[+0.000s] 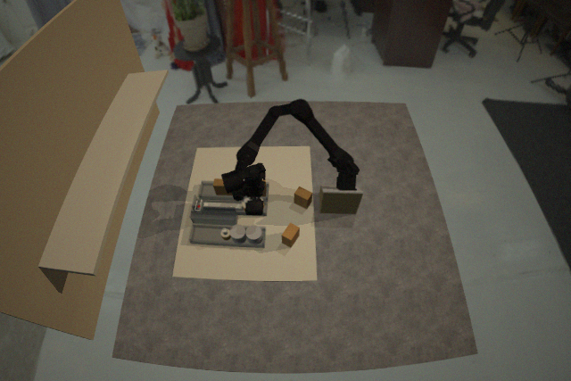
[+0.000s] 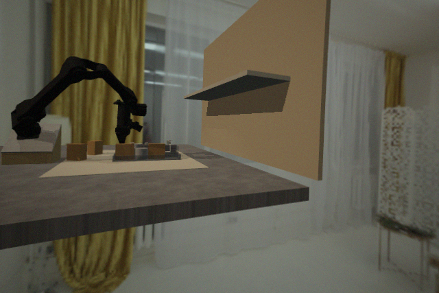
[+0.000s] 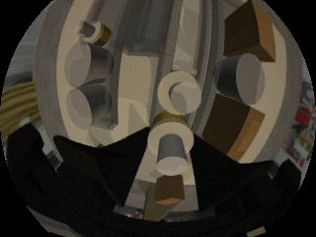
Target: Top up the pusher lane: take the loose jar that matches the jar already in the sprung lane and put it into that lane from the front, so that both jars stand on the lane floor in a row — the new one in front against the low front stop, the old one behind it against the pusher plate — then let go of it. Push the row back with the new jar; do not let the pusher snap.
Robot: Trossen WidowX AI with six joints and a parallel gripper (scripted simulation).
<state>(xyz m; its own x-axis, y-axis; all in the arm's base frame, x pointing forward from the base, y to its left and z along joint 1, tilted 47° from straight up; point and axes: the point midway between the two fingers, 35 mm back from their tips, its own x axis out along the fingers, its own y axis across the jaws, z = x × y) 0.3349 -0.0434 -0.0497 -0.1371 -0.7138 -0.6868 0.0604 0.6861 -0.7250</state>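
My gripper tip is now 5 cm short of the beige mat, 2 cm to the left of it and 5 cm above it. The rest, counted from my gripper tip: small pale jar: 13 cm ahead, 12 cm to the left, 2 cm below; then wall shelf: 50 cm ahead, 4 cm to the right, 32 cm above; then grey lane rack: 15 cm ahead, 1 cm to the left, 3 cm below.
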